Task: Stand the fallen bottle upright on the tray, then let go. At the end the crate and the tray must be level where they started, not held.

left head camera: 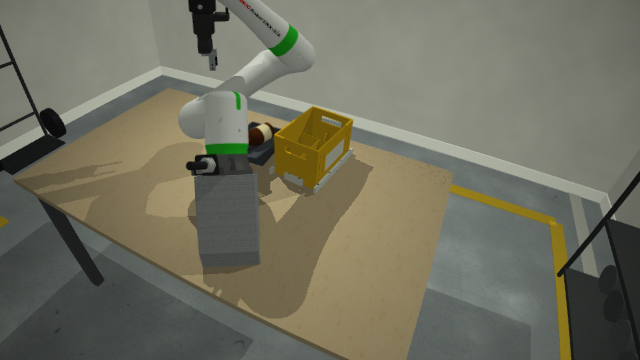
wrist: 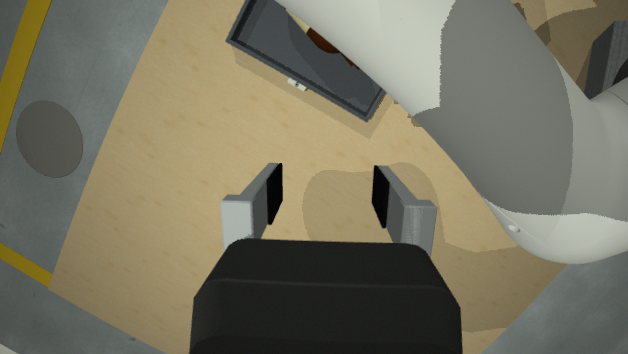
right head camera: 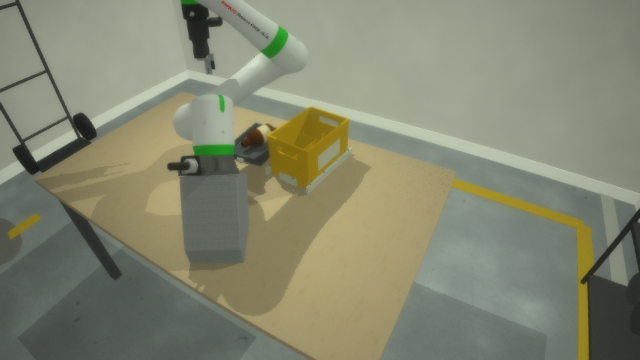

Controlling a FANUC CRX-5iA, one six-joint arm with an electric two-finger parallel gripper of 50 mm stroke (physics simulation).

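Frame: origin at the arm's base, x ahead, y left, z up, level; metres.
Seen in the pictures: gripper, between the fingertips: (left head camera: 213, 67) (wrist: 327, 183) (right head camera: 211, 71); arm's base, origin of its link: (left head camera: 228, 174) (right head camera: 215, 174).
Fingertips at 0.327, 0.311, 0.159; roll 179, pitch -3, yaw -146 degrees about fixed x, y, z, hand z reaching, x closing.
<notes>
Pixels of each thing's top centre, then the offset from my fingertips to it, as dx, dy, dz. Level surfaces: height alone.
- brown bottle, centre of its top: (wrist: 332, 16) (left head camera: 256, 129) (right head camera: 255, 130) +0.070, -0.132, -0.266
- dark grey tray, centre of its top: (wrist: 328, 25) (left head camera: 256, 139) (right head camera: 257, 140) +0.071, -0.131, -0.320
- yellow crate, centre of its top: (left head camera: 315, 126) (right head camera: 309, 126) +0.078, -0.402, -0.170
- wooden table, height of its surface: dz -0.345
The brown bottle (left head camera: 260, 135) (right head camera: 256, 137) with a cream label lies on its side on the dark grey tray (left head camera: 261, 156) (right head camera: 255, 158) (wrist: 270, 44). In the wrist view part of the bottle (wrist: 324, 41) shows at the top; the arm hides the rest. The yellow crate (left head camera: 295, 162) (right head camera: 289, 162) stands level on light rails, right of the tray, and does not show in the wrist view. My gripper (left head camera: 213, 65) (right head camera: 209, 69) (wrist: 327, 183) is open and empty, high above the table, away from bottle, tray and crate, fingers pointing down.
The wooden table (left head camera: 380, 240) (right head camera: 370, 235) carries the grey block (left head camera: 227, 220) (right head camera: 214, 220) under my arm's base, in front of the tray. My arm (left head camera: 262, 72) (right head camera: 252, 75) arches above the table. A hand truck (left head camera: 32, 154) (right head camera: 65, 156) stands on the floor at left.
</notes>
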